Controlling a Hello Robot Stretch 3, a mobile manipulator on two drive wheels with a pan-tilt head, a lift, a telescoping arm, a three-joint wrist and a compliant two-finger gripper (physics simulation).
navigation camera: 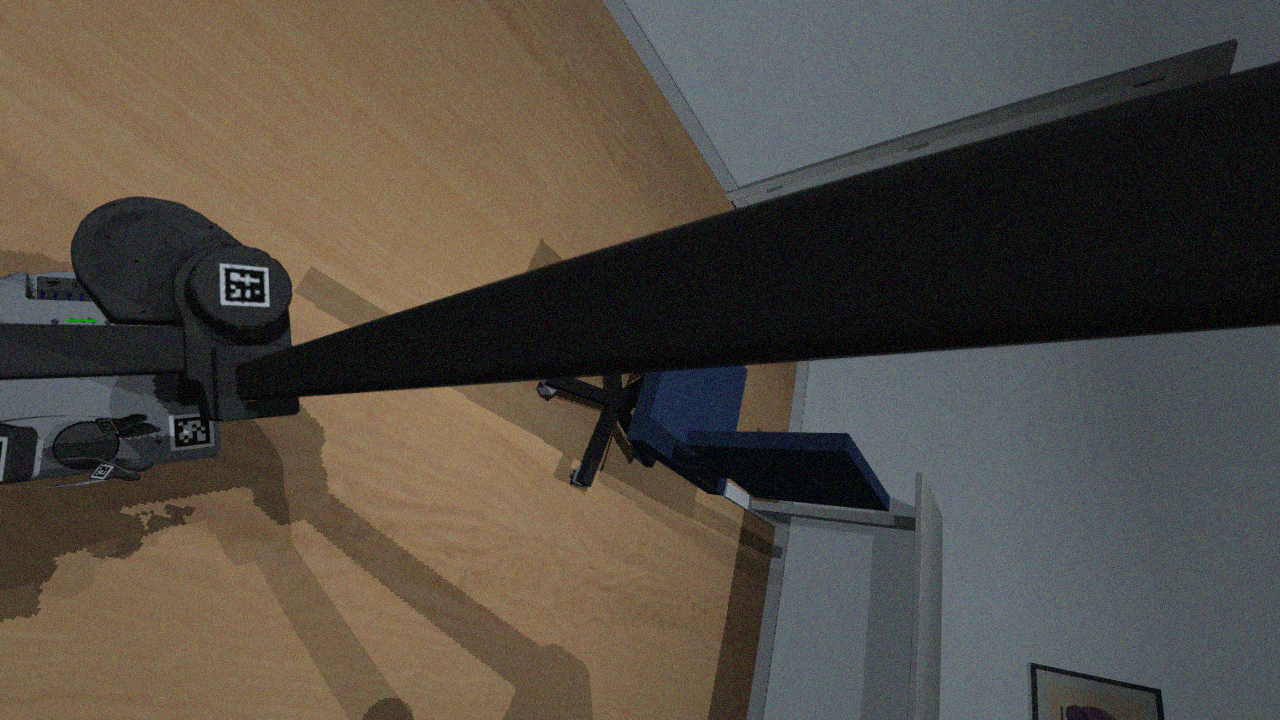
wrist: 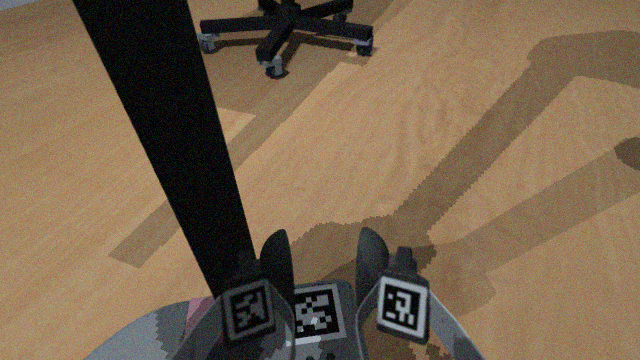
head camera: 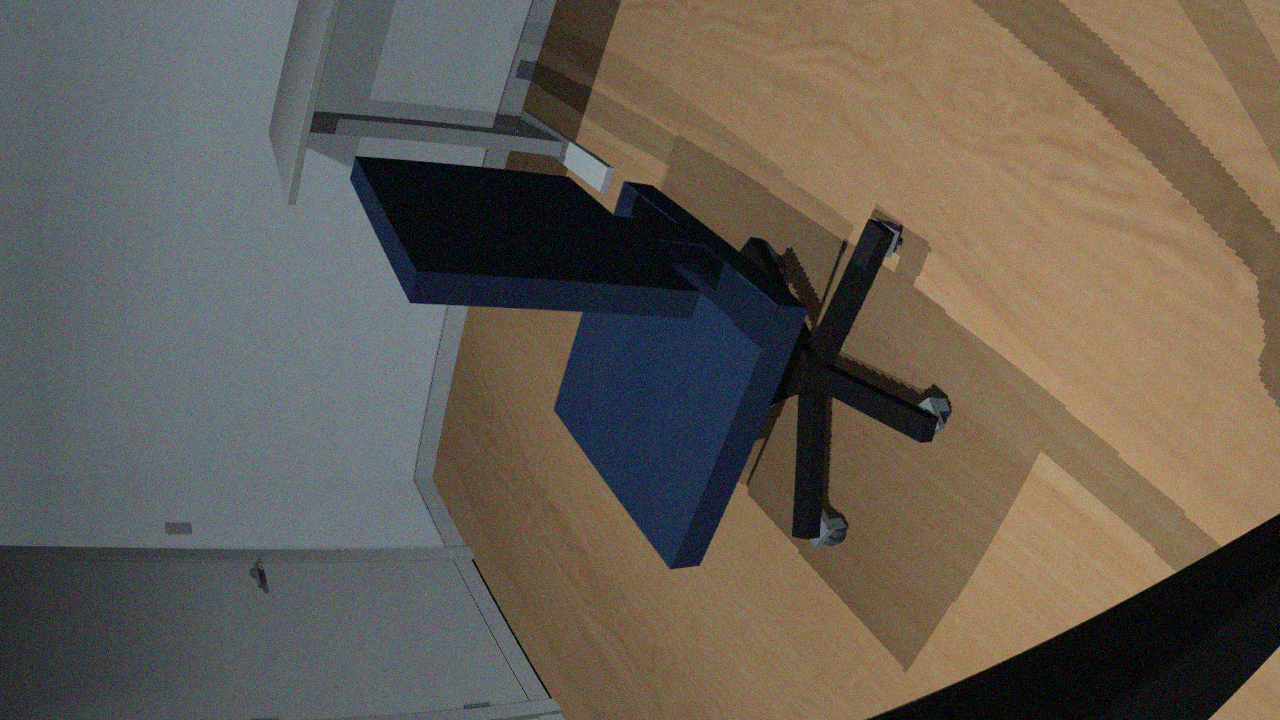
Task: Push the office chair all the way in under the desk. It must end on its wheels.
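Where they show: gripper, fingertip midpoint: (navigation camera: 151,446); robot's base, origin of the base link: (navigation camera: 88,438).
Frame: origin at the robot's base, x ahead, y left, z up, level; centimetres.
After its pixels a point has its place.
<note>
The office chair (head camera: 662,385) {y 126.9, x 2.3, z 47.0 cm} has a blue seat, a blue backrest and a black five-arm base (head camera: 832,376) with grey casters, all on the wood floor. It stands upright on its wheels. The backrest (head camera: 527,232) {y 113.3, x 22.2, z 78.0 cm} is on the side toward the white desk (head camera: 420,97) and close to the desk's edge; the seat is outside the desk. The chair also shows in the navigation view (navigation camera: 695,433) {y 102.1, x 11.6, z 61.2 cm} beside the desk (navigation camera: 842,573). In the wrist view my gripper (wrist: 324,255) {y 6.5, x 0.5, z 34.9 cm} is open and empty, low over the floor, well short of the chair base (wrist: 285,25).
My black mast crosses the navigation view (navigation camera: 742,295) {y 11.6, x -6.5, z 119.6 cm} and the wrist view (wrist: 170,134). A grey wall (head camera: 179,313) {y 335.1, x 26.0, z 120.8 cm} runs behind the desk, with a door-like panel (head camera: 232,626) {y 296.5, x -82.3, z 106.0 cm} beside it. A framed picture (navigation camera: 1075,689) {y 260.3, x 146.9, z 147.3 cm} hangs on the wall.
</note>
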